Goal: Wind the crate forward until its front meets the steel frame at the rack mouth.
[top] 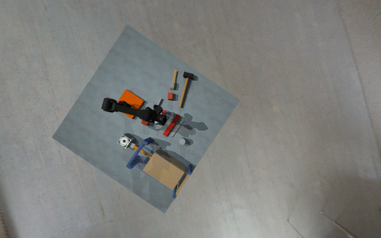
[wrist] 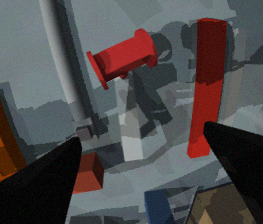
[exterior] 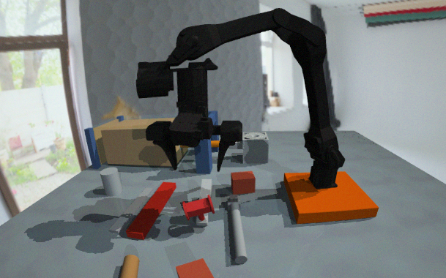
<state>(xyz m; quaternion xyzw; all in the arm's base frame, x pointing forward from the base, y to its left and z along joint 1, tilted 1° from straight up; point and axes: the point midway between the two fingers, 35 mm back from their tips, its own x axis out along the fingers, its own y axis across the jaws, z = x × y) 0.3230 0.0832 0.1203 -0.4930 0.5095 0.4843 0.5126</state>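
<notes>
Now: the grey crank handle 10 mm behind my gripper tip and 90 mm below it. Also, from my gripper tip: red knob: 10 mm behind, 40 mm to the left, 70 mm below; then red bar: 120 mm ahead, 20 mm to the right, 110 mm below; then grey flat bar: 180 mm ahead, 20 mm to the right, 120 mm below.
</notes>
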